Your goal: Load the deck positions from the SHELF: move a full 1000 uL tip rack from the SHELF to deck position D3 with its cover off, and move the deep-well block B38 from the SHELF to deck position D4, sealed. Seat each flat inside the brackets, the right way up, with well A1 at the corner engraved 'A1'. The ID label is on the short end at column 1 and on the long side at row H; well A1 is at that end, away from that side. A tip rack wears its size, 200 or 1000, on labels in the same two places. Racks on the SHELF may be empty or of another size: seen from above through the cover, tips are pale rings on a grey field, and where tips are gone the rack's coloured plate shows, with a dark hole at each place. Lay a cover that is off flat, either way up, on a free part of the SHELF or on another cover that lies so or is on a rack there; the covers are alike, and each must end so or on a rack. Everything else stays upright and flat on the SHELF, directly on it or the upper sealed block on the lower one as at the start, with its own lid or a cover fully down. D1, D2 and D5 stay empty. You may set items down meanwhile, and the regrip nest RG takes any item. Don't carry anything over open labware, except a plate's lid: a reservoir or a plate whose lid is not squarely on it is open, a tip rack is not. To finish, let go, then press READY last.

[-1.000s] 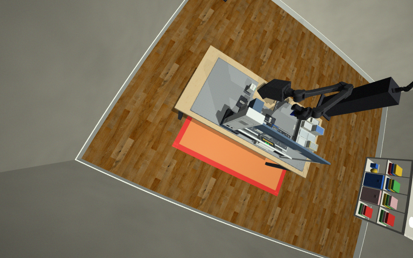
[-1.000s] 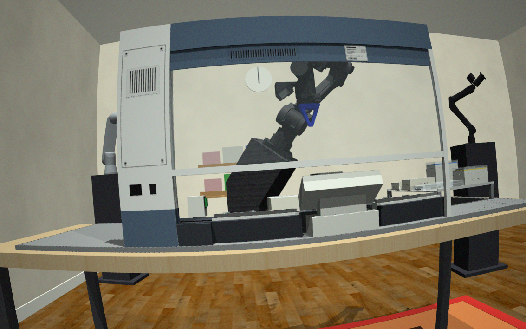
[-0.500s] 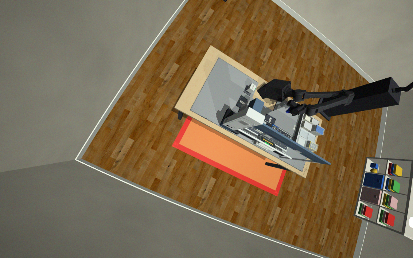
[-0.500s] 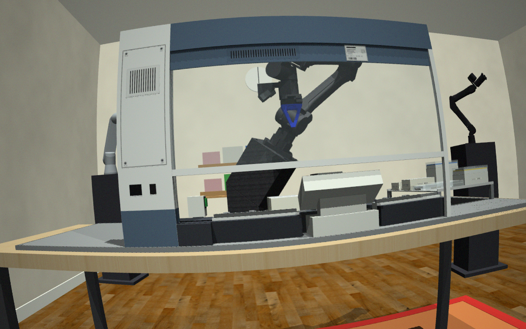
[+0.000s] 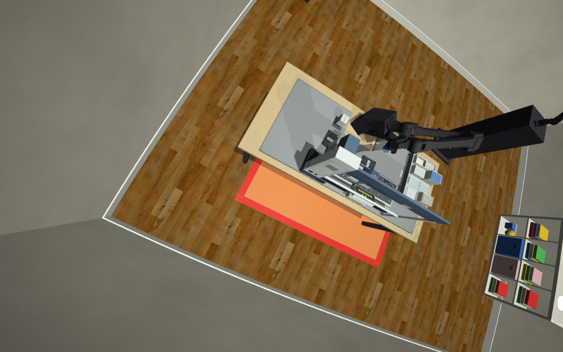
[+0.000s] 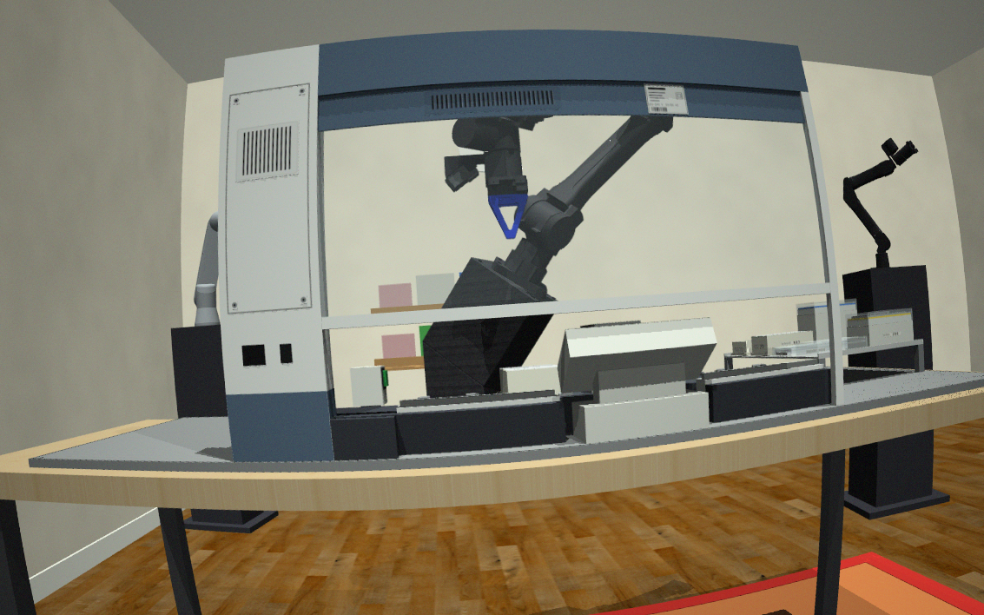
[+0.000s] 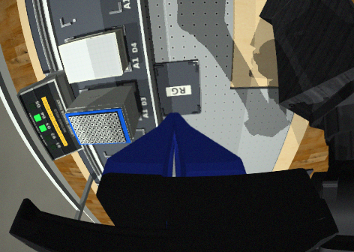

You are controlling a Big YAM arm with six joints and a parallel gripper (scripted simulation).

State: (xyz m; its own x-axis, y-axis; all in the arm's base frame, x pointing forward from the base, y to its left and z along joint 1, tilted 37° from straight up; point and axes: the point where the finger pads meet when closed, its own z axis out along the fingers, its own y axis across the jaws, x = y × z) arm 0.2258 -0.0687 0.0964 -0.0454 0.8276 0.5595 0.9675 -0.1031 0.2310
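My gripper is now 270 mm to the left of the green button, 240 mm above it and 150 mm past it. From my hand the other things lie so: crossbar (340 mm ahead, 140 mm below, 120 mm to the left); clear front panel (340 mm ahead, 120 mm to the left, 10 mm above); blue tip rack (190 mm below, 140 mm to the left, 140 mm ahead).
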